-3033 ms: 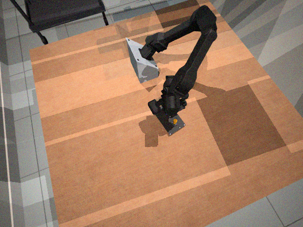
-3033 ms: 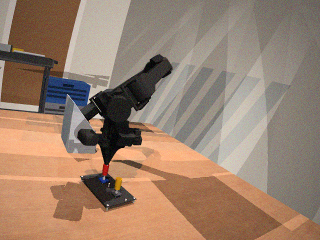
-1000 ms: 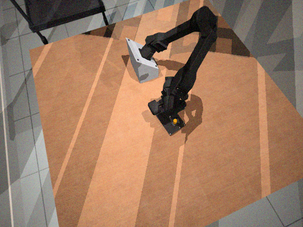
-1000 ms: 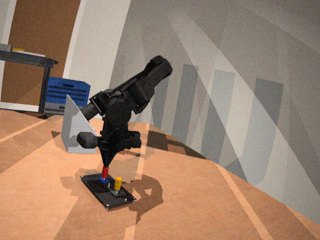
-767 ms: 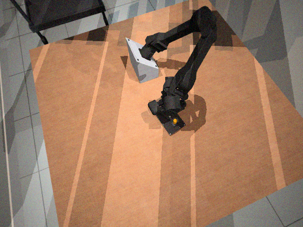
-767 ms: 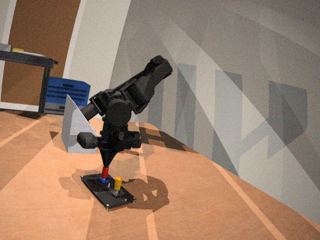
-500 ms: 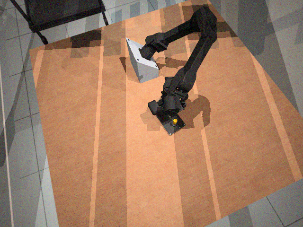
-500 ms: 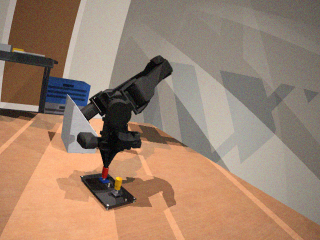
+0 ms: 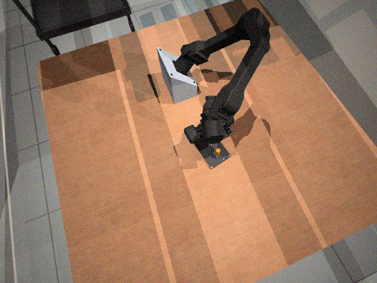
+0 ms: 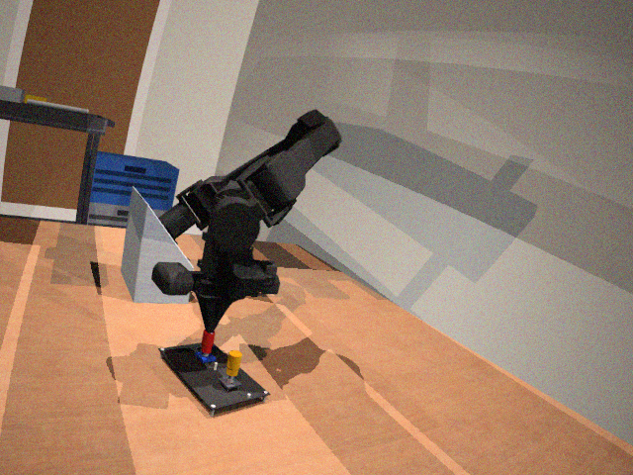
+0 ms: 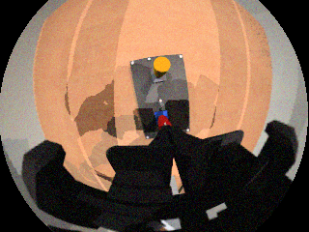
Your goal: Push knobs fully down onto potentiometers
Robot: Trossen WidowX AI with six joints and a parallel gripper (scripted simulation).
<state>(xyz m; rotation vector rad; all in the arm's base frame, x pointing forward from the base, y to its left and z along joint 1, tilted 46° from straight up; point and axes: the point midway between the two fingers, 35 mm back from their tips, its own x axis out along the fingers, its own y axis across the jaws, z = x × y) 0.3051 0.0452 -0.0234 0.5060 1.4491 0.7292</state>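
Right now my gripper tip is 10 mm above the red knob. The rest, counted from my gripper tip: yellow knob 80 mm ahead, 10 mm to the left, 10 mm below.
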